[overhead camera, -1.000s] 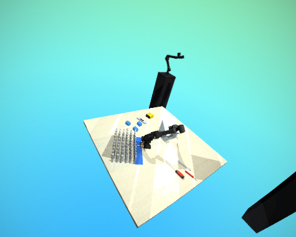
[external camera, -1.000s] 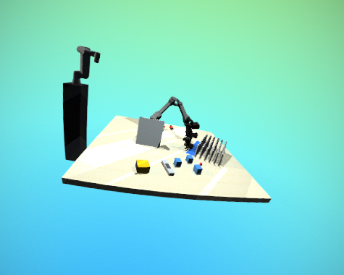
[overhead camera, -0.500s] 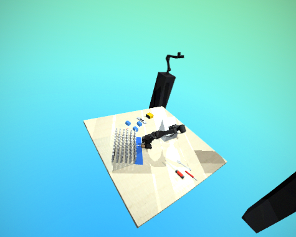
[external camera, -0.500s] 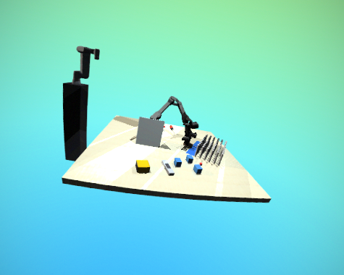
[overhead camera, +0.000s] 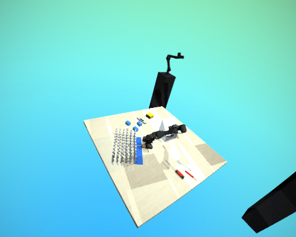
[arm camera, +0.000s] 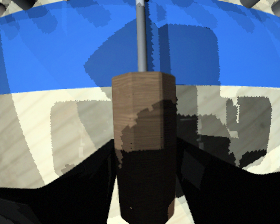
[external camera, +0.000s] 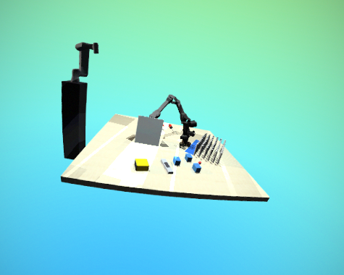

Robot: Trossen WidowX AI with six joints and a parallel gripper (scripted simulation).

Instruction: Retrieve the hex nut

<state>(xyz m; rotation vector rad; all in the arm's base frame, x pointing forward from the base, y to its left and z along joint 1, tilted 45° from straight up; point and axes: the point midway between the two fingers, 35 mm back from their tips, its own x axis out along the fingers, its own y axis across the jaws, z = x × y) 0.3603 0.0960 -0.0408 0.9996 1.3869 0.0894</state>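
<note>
Right now my gripper tip is 9 cm short of the blue taped strip and 1 cm above it. From my gripper tip the other things lie so: grey forked tool (39 cm to the left, 25 cm behind, 1 cm below); then grey bar (44 cm to the right, 22 cm behind); then wooden-handled tool (9 cm ahead, 5 cm to the right).
</note>
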